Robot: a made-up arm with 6 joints.
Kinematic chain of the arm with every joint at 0, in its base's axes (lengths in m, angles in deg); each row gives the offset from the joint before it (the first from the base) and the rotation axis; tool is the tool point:
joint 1: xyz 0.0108 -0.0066 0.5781 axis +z
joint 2: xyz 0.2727 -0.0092 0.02 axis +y
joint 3: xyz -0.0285 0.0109 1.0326 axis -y
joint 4: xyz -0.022 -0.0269 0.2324 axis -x
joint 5: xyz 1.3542 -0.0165 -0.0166 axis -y
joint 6: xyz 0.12 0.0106 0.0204 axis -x
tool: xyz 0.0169 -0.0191 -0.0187
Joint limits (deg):
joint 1: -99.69..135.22
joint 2: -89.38..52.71
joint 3: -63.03..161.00
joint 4: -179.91..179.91
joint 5: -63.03..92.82
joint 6: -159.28..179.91
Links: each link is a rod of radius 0.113 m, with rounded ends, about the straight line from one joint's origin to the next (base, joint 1, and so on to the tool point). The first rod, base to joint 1, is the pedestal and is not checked.
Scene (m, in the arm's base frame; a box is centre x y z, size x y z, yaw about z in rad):
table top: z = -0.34
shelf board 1: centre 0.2 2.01 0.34 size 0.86 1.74 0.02 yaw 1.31
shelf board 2: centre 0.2 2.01 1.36 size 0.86 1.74 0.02 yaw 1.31
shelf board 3: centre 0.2 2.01 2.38 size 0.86 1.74 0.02 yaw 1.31
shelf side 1: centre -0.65 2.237 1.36 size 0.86 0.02 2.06 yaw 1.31
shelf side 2: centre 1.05 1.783 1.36 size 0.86 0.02 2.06 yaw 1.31
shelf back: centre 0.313 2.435 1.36 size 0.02 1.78 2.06 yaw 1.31
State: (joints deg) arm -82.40 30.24 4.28 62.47 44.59 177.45
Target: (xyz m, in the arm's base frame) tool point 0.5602 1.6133 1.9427
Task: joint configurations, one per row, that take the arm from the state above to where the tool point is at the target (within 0.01 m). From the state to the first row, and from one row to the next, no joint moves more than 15 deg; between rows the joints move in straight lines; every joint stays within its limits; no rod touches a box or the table.
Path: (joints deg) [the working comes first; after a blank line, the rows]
Joints at the target: 68.40 4.89 6.75 65.90 51.75 177.00
Straight joint move there: touches shelf side 2.

1: -67.64 24.96 2.17 63.09 45.84 177.40
2: -52.87 19.67 0.07 63.71 47.09 177.34
3: -38.11 14.39 -2.04 64.33 48.34 177.29
4: -23.35 9.11 -4.15 64.96 49.60 177.23
5: -8.59 3.83 -6.25 65.58 50.85 177.18
6: 6.18 -1.46 -8.36 66.20 52.10 177.12
7: 20.94 -6.74 -10.47 66.82 53.35 177.07
8: 35.70 -12.02 -12.57 67.44 54.60 177.02
9: 50.47 -17.30 -14.68 68.06 55.85 176.96
10: 65.23 -22.59 -16.79 68.69 57.11 176.91
11: 66.82 -8.85 -5.02 67.29 54.43 176.95
12: 68.40 4.89 6.75 65.90 51.75 177.00

